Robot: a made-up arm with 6 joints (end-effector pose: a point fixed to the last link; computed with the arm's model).
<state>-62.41 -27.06 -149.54 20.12 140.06 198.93</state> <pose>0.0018 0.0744 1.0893 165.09 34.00 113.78</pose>
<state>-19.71 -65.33 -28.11 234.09 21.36 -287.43</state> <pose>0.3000 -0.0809 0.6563 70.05 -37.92 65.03</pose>
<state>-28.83 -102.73 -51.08 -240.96 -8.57 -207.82</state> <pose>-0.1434 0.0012 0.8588 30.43 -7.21 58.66</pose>
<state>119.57 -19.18 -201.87 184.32 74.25 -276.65</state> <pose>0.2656 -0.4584 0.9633 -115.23 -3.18 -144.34</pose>
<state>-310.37 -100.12 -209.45 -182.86 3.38 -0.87</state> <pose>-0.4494 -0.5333 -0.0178 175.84 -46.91 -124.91</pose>
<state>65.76 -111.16 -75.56 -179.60 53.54 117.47</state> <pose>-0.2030 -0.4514 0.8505 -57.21 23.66 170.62</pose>
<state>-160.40 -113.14 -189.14 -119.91 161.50 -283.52</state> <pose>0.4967 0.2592 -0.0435 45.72 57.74 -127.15</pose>
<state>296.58 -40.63 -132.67 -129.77 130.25 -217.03</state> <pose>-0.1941 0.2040 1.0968 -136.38 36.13 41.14</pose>
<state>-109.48 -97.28 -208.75 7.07 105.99 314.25</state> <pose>0.2460 0.6589 0.0808 -10.75 18.16 19.90</pose>
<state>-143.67 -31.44 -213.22 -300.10 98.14 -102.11</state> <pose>0.5278 0.2884 0.8123 38.88 60.10 -32.42</pose>
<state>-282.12 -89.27 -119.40 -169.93 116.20 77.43</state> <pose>-0.1311 -0.6977 0.7450 -144.29 -2.53 -173.05</pose>
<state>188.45 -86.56 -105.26 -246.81 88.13 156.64</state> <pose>0.5404 0.0040 0.9251 -94.95 55.67 -152.54</pose>
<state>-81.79 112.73 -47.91 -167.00 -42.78 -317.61</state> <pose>-0.0020 0.1803 -0.0085 -69.86 -33.65 -12.45</pose>
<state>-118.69 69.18 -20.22 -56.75 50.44 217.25</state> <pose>0.0159 0.0689 -0.0246 159.94 -83.93 121.86</pose>
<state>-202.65 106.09 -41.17 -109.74 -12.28 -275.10</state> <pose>0.1326 -0.1395 -0.0673 -127.00 54.54 -156.53</pose>
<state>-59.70 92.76 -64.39 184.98 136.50 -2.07</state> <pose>0.1270 -0.2356 -0.1990 -13.59 71.25 -77.63</pose>
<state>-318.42 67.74 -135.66 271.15 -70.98 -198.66</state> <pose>0.4788 0.5601 0.3612 -96.03 2.64 23.19</pose>
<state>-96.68 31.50 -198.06 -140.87 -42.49 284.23</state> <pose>0.0322 -0.2982 1.0556 -50.78 19.65 -139.29</pose>
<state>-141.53 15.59 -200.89 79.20 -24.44 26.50</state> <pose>-0.0309 0.0947 1.1290 16.83 20.02 148.29</pose>
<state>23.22 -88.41 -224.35 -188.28 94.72 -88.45</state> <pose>-0.5066 -0.2033 -0.0678 -132.34 7.22 -62.19</pose>
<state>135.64 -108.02 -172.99 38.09 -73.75 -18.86</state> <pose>0.5273 -0.4298 0.0638 144.73 13.11 141.00</pose>
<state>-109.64 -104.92 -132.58 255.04 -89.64 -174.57</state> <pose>0.3051 0.6114 0.4819 73.79 -37.63 72.57</pose>
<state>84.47 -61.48 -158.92 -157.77 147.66 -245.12</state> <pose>-0.0256 -0.6604 0.7478 168.66 10.40 166.58</pose>
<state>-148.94 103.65 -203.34 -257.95 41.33 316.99</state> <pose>-0.6966 -0.4264 0.4366 -70.35 -38.75 150.47</pose>
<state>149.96 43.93 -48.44 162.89 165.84 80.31</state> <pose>-0.4124 0.2097 0.1584 9.49 2.96 -112.54</pose>
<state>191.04 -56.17 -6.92 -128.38 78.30 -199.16</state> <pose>-0.3381 -0.0107 0.4596 -46.70 -48.95 6.36</pose>
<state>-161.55 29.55 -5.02 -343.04 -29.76 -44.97</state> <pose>-0.1690 -0.0259 0.0549 170.72 0.57 -131.76</pose>
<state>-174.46 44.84 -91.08 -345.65 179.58 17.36</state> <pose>-0.5440 -0.0694 0.3014 3.29 46.56 9.92</pose>
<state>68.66 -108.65 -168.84 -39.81 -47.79 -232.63</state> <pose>-0.3326 -0.6633 0.0742 132.34 14.63 -47.08</pose>
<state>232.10 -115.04 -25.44 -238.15 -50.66 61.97</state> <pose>-0.0500 0.0838 0.6736 63.53 59.04 -103.47</pose>
